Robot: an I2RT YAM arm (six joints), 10 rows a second.
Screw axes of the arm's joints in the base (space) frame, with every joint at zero. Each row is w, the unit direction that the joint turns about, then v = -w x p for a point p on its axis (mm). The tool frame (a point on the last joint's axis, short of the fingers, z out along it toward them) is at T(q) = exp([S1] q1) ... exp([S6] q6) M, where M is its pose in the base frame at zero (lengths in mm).
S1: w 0 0 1 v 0 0 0
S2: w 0 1 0 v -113.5 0 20
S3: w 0 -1 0 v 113.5 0 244
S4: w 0 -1 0 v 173.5 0 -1
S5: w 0 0 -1 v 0 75 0
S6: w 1 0 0 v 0 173.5 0
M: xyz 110.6 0 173.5 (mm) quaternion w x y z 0.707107 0 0.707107 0
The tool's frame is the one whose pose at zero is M.
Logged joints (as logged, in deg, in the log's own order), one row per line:
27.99, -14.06, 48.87, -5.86, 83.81, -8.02
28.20, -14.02, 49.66, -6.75, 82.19, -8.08
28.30, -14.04, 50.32, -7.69, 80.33, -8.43
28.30, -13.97, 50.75, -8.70, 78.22, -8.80
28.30, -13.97, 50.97, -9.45, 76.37, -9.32
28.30, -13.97, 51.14, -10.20, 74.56, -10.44
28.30, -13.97, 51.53, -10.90, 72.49, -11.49
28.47, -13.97, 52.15, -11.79, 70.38, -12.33
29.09, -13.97, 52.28, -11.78, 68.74, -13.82
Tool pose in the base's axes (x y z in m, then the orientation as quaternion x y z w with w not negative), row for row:
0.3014, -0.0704, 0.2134, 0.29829, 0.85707, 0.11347, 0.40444
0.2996, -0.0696, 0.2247, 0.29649, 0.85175, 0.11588, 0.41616
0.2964, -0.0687, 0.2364, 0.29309, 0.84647, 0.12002, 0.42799
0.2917, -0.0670, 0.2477, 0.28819, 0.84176, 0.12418, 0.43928
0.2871, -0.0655, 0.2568, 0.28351, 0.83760, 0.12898, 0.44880
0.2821, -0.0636, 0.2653, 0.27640, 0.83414, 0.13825, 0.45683
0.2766, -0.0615, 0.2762, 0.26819, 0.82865, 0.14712, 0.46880
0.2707, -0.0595, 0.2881, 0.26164, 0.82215, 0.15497, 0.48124
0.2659, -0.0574, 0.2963, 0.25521, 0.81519, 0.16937, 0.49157
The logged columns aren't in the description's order. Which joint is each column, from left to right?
Columns, left to right: q6, q1, q3, q4, q2, q5.
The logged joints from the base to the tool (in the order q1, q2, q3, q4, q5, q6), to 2 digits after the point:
-14.06, 83.81, 48.87, -5.86, -8.02, 27.99
-14.02, 82.19, 49.66, -6.75, -8.08, 28.20
-14.04, 80.33, 50.32, -7.69, -8.43, 28.30
-13.97, 78.22, 50.75, -8.70, -8.80, 28.30
-13.97, 76.37, 50.97, -9.45, -9.32, 28.30
-13.97, 74.56, 51.14, -10.20, -10.44, 28.30
-13.97, 72.49, 51.53, -10.90, -11.49, 28.30
-13.97, 70.38, 52.15, -11.79, -12.33, 28.47
-13.97, 68.74, 52.28, -11.78, -13.82, 29.09

